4 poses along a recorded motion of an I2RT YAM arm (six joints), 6.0 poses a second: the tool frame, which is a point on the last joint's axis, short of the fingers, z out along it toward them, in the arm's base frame.
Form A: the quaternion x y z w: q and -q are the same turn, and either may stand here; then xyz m.
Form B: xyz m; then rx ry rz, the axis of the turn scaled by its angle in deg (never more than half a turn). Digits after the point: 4 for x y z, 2 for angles.
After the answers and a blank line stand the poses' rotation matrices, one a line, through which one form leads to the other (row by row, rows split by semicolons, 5 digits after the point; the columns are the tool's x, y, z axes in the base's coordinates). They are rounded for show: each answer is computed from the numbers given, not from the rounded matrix.
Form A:
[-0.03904 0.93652 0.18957 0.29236 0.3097 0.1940 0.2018]
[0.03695 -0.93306 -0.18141 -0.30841 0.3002 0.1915 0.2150]
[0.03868 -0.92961 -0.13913 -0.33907 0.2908 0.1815 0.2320]
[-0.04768 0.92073 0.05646 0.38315 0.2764 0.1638 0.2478]
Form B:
[0.3097 0.1940 0.2018 -5.96 142.98 28.94]
[0.3002 0.1915 0.2150 -5.60 141.32 27.48]
[0.2908 0.1815 0.2320 -5.77 138.70 20.76]
[0.2764 0.1638 0.2478 -6.97 134.51 8.25]

-0.82600 -0.18397 0.53280; 0.03772 0.92508 0.37790; -0.56240 0.33224 -0.75718
-0.80703 -0.18085 0.56213; 0.04294 0.93145 0.36133; -0.58894 0.31574 -0.74395
-0.76707 -0.16626 0.61964; 0.02244 0.95829 0.28490; -0.64117 0.23244 -0.73135
-0.70185 -0.13106 0.70017; -0.04454 0.98908 0.14050; -0.71093 0.06743 -0.70002

